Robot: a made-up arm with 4 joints.
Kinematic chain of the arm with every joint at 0, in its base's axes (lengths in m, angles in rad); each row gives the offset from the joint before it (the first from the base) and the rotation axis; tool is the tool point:
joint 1: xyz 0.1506 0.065 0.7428 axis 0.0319 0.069 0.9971
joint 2: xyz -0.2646 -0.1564 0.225 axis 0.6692 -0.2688 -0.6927
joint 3: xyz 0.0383 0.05 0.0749 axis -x
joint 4: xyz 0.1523 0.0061 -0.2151 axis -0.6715 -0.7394 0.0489
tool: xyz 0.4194 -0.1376 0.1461
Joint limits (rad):
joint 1: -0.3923..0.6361
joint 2: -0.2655..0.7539
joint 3: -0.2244..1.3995
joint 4: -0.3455..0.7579
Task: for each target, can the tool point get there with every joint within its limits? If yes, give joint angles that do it. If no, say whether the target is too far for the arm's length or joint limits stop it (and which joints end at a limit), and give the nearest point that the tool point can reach.
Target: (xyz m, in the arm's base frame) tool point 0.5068 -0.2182 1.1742
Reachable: yes | joints 0.4070 0.5638 0.5116 0.4352
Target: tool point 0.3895 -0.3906 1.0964
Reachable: yes | joints -0.0748 0.4160 0.6607 0.0471
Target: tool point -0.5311 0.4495 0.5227
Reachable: no: joint limits stop it (at a limit: joint 1, joint 2, joint 3, joint 4) | nearest point 0.1922 0.2706 0.9702 | short by 0.869 m
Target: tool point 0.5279 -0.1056 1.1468
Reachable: yes | joints 0.2283 0.1239 1.1550 0.0984
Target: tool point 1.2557 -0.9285 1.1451
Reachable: no: too far | nearest point 0.6858 -0.4266 1.0462 | short by 0.766 m
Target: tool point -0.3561 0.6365 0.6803
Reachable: no: joint limits stop it (at a limit: joint 1, joint 2, joint 3, joint 4) | nearest point 0.1922 0.2706 0.9702 | short by 0.720 m
